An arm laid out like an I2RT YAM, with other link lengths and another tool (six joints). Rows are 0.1 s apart.
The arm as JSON. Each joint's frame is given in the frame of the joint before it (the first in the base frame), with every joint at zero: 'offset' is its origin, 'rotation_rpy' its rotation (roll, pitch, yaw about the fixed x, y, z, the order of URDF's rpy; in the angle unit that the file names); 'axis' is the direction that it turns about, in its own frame. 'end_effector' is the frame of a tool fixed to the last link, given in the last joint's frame.
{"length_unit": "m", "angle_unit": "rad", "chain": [
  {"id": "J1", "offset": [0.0, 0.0, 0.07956], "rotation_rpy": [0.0, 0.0, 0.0], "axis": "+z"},
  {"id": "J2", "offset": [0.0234, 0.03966, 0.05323], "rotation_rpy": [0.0, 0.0, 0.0], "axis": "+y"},
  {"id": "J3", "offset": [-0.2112, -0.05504, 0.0], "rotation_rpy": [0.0, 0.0, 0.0], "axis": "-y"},
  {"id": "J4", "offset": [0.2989, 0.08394, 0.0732], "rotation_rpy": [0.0, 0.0, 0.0], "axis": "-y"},
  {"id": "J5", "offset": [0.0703, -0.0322, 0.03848], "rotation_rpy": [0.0, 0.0, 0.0], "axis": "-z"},
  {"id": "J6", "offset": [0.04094, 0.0, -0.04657], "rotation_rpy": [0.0, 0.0, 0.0], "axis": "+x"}
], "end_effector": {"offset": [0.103, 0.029, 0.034], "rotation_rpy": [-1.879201, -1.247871, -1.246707]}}
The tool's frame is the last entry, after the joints.
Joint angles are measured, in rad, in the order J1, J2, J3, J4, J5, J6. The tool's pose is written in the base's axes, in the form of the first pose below.
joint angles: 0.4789 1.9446 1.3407 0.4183 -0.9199 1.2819
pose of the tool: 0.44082 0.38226 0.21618; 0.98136 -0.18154 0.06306; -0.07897 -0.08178 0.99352; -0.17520 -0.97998 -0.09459
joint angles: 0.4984 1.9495 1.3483 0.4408 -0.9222 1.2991
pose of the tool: 0.43467 0.39138 0.22063; 0.98361 -0.17495 0.04365; -0.05679 -0.07082 0.99587; -0.17114 -0.98203 -0.07959
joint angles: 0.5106 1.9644 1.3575 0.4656 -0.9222 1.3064
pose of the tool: 0.43207 0.39770 0.22102; 0.98578 -0.16482 0.03286; -0.04372 -0.06271 0.99707; -0.16228 -0.98433 -0.06902
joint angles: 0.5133 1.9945 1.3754 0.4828 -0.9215 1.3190
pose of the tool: 0.43538 0.40094 0.21552; 0.98448 -0.17267 0.03137; -0.04211 -0.05892 0.99737; -0.17037 -0.98322 -0.06527
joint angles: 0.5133 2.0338 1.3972 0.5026 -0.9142 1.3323
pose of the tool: 0.44158 0.40318 0.20690; 0.98223 -0.18361 0.03898; -0.04993 -0.05541 0.99721; -0.18094 -0.98144 -0.06359
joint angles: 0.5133 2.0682 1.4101 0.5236 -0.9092 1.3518
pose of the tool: 0.44623 0.40469 0.19672; 0.97819 -0.20291 0.04429; -0.05599 -0.05227 0.99706; -0.20000 -0.97780 -0.06249
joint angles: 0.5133 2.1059 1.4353 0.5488 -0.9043 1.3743
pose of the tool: 0.45222 0.40688 0.19086; 0.97558 -0.21380 0.05028; -0.06063 -0.04213 0.99727; -0.21109 -0.97597 -0.05406
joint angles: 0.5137 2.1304 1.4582 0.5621 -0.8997 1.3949
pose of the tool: 0.45695 0.40873 0.18917; 0.97310 -0.22362 0.05541; -0.06431 -0.03271 0.99739; -0.22122 -0.97413 -0.04621
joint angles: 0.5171 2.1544 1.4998 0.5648 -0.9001 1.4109
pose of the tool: 0.46151 0.41332 0.19461; 0.97368 -0.22173 0.05269; -0.05883 -0.02117 0.99804; -0.22018 -0.97488 -0.03366
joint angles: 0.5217 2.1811 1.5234 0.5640 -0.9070 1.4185
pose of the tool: 0.46262 0.41788 0.18967; 0.97175 -0.23239 0.04129; -0.04815 -0.02396 0.99855; -0.23107 -0.97233 -0.03447
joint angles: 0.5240 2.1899 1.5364 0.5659 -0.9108 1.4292
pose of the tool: 0.46319 0.42006 0.19059; 0.97071 -0.23758 0.03563; -0.04170 -0.02058 0.99892; -0.23659 -0.97115 -0.02988
